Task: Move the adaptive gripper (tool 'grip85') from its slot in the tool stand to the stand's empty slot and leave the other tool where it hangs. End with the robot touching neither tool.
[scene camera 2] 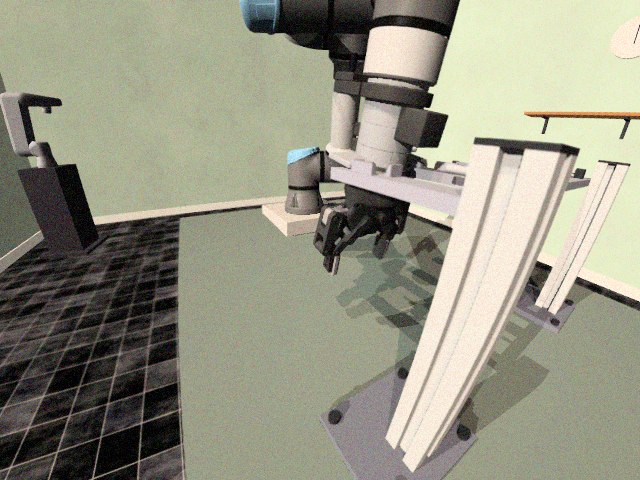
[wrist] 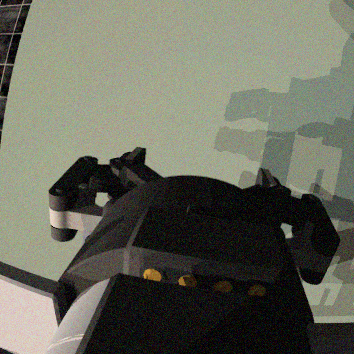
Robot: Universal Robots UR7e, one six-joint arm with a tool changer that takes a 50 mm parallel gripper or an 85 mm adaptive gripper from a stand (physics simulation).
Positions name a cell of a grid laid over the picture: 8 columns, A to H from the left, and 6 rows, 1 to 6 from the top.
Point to an adaptive gripper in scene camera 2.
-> E3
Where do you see an adaptive gripper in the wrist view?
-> At E4
